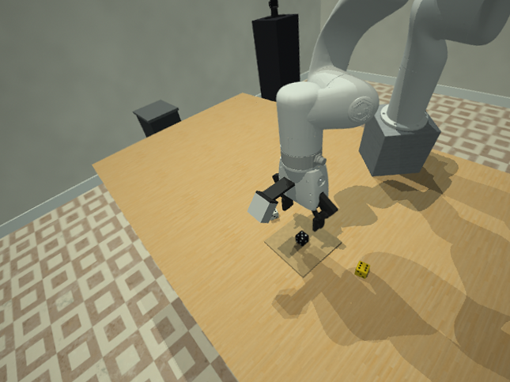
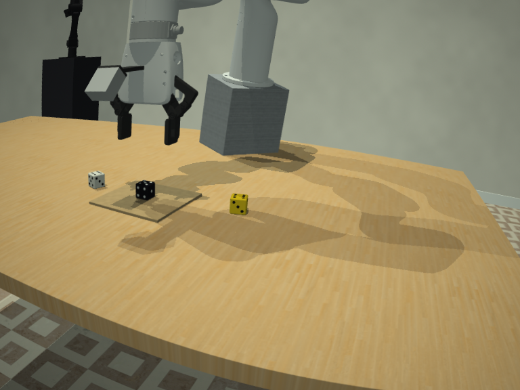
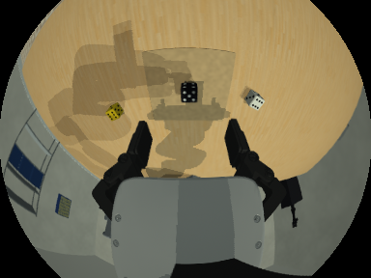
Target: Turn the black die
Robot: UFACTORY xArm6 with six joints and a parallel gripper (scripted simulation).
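Now: hand 90 mm above the black die. Round my hand: yellow die (20 mm behind, 150 mm to the left, 100 mm below); tan mat (110 mm below); white die (20 mm behind, 120 mm to the right, 100 mm below).
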